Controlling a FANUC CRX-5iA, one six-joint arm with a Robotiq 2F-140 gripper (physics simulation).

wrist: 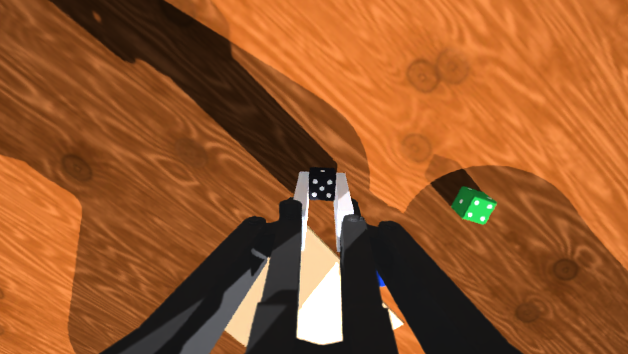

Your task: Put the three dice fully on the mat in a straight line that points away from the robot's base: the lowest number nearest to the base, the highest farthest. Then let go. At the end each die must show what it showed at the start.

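Frame: origin at the arm's base, x ahead, y left, z up, level; millimetres.
Seen in the pictures: gripper, between the fingertips: [321,188].
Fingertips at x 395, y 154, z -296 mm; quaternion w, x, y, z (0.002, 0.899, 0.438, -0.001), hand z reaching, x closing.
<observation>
Pixels of each thing's top centre, then the offset from my fingertips to it. Level surfaces: height alone.
- black die, centre of its top: [321,188] 15 mm up, 5 mm back, 4 mm left
- green die, centre of its top: [479,210] 16 mm up, 78 mm ahead, 88 mm left
- blue die, centre of its top: [390,276] 15 mm up, 91 mm ahead, 4 mm left
- pale mat, centre of its top: [300,316] 1 mm down, 96 mm ahead, 95 mm right
- wooden table, height of its surface: 5 mm down
The black die [322,191] is between the two pale fingertips of my gripper [321,188], which is shut on it near the middle of the wrist view. Its face toward the camera shows five pips. Whether it touches the table cannot be told for certain. The green die [474,205] lies on the table to the right, with a four on its bright face and one pip on its darker side. A sliver of the blue die [381,279] shows behind the right finger; its number is hidden. The pale mat [320,317] is below, largely hidden by the gripper.
The wooden table [500,115] spreads around the dice and mat. Dark shadows cross it from the upper left to the black die and around the green die. The black gripper linkages cover much of the lower middle.
</observation>
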